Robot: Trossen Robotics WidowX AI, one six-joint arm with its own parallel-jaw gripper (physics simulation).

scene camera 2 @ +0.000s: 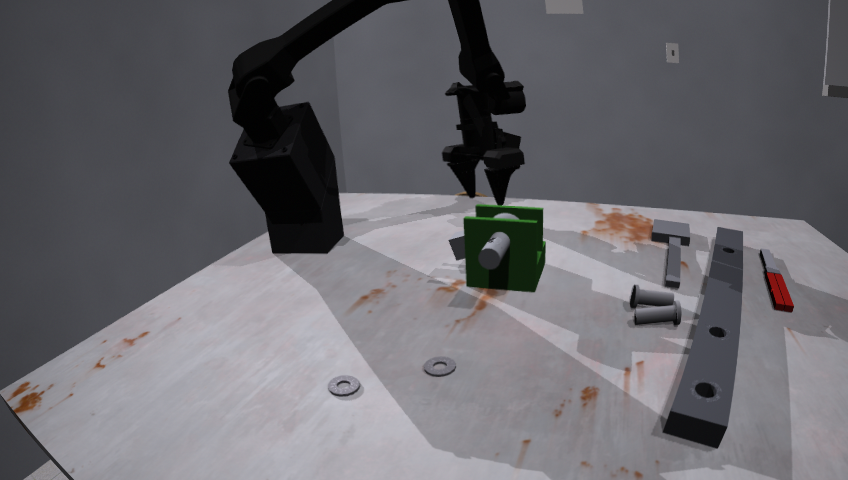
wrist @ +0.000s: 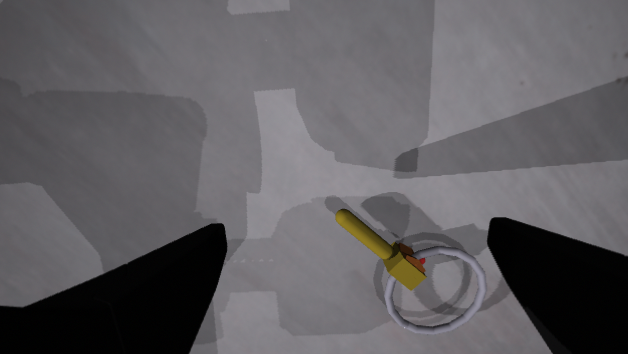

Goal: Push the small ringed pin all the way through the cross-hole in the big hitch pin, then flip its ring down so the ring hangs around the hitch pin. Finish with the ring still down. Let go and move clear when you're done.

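Frame: origin at the arm's base, x ahead, y left, z up, level; metres.
Seen in the pictures: gripper, fingertip midpoint: [scene camera 2: 485, 201] [wrist: 354, 233]; arm's base, link origin: [scene camera 2: 268, 131].
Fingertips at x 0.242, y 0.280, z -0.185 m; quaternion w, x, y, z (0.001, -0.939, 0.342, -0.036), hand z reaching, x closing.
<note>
Offsets run from my fingertips to a thing's top centre. "*": to the spot under its first point.
The small ringed pin {* 0.002 m back, 0.013 m right, 0.020 m down} [wrist: 364, 234] lies on the table in the wrist view, low and right of centre. It has a yellow shank pointing up-left, a yellow block head and a grey wire ring {* 0.020 m ahead, 0.070 m right, 0.022 m down} [wrist: 481, 285] at its lower right. My gripper [scene camera 2: 486, 200] [wrist: 354, 233] is open and empty above the table; the pin lies below, toward the right finger. The big hitch pin {0.097 m ahead, 0.322 m right, 0.046 m up} [scene camera 2: 496, 249] is a grey cylinder lying level through the green bracket {0.083 m ahead, 0.259 m right, 0.060 m up} [scene camera 2: 511, 273]. A small dark mark shows on its top near the free end. In scene camera 2 the ringed pin is not visible.
The bracket stands in front of my gripper in scene camera 2. To its right are a hammer {0.344 m ahead, 0.116 m right, 0.014 m down} [scene camera 2: 673, 261], two loose headed pins {0.298 m ahead, 0.292 m right, 0.002 m down} [scene camera 2: 654, 297] {0.301 m ahead, 0.331 m right, 0.002 m down} [scene camera 2: 655, 314], a long drilled bar {0.399 m ahead, 0.276 m right, 0.005 m down} [scene camera 2: 720, 356] and a red-handled tool {0.510 m ahead, 0.184 m right, 0.019 m down} [scene camera 2: 779, 291]. Two washers {0.011 m ahead, 0.511 m right, 0.027 m down} [scene camera 2: 331, 386] {0.084 m ahead, 0.452 m right, 0.027 m down} [scene camera 2: 429, 366] lie nearer the camera.
</note>
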